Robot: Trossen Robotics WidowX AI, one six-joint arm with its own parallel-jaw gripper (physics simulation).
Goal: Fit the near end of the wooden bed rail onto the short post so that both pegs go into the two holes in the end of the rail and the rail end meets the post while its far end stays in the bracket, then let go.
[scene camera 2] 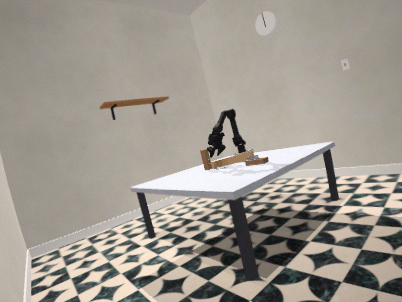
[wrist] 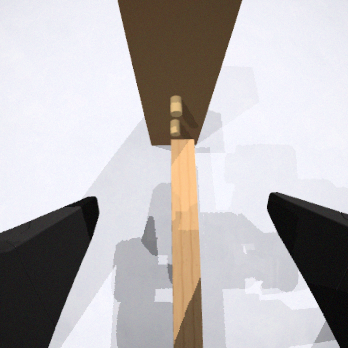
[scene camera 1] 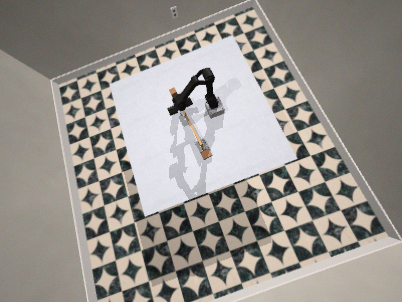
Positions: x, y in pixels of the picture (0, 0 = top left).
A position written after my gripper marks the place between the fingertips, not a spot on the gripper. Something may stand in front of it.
My gripper (wrist: 184, 202) is open, with nothing in its grasp. Also in view: a wooden bed rail (wrist: 186, 286).
